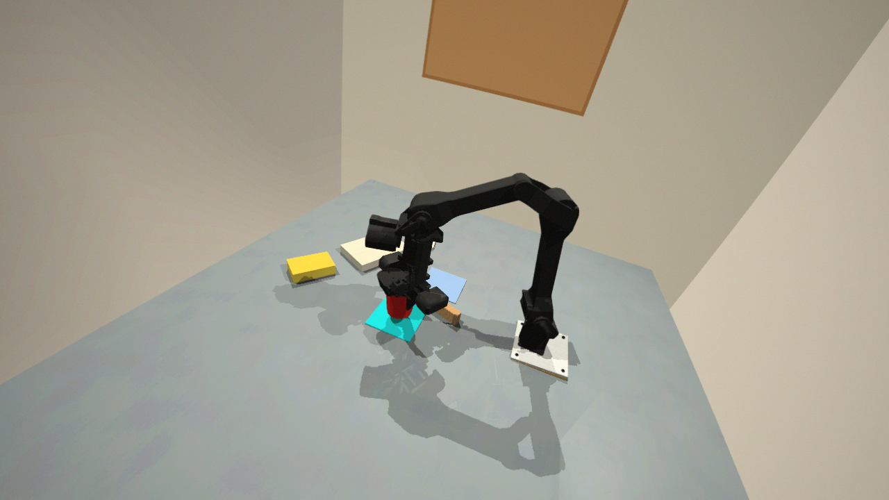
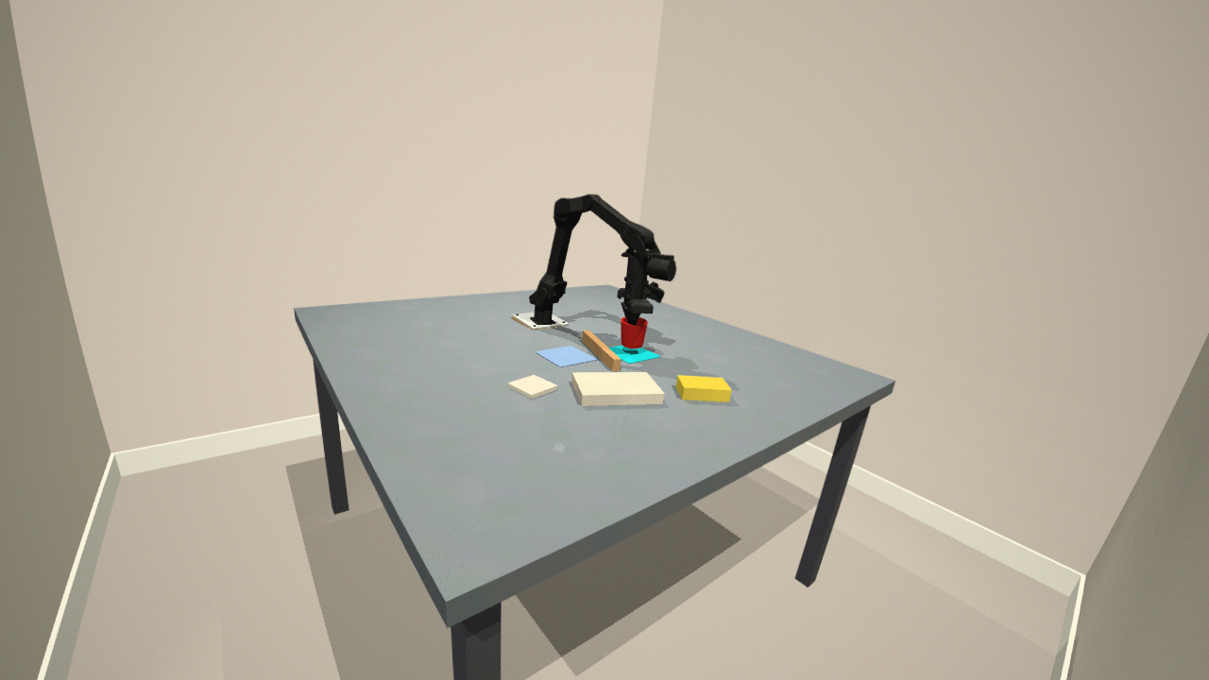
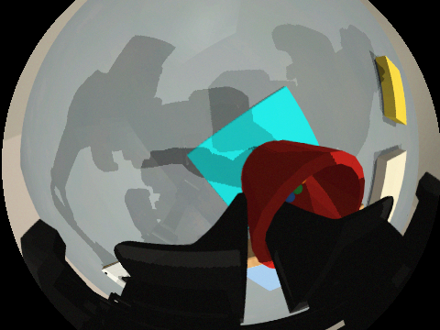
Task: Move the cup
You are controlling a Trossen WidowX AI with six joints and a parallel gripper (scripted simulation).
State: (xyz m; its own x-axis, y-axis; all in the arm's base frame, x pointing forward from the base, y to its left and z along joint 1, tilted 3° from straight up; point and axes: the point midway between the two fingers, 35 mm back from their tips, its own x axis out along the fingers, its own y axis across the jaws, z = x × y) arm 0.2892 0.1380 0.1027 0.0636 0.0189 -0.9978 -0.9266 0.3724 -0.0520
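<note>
My gripper tip is 7 cm above the cyan pad, 3 cm short of it and 1 cm to the left of it. The rest, counted from my gripper tip: orange wooden bar: 11 cm to the right, 5 cm below, 1 cm ahead; light blue pad: 20 cm to the right, 7 cm below; red cup: 3 cm ahead, 1 cm to the right.
</note>
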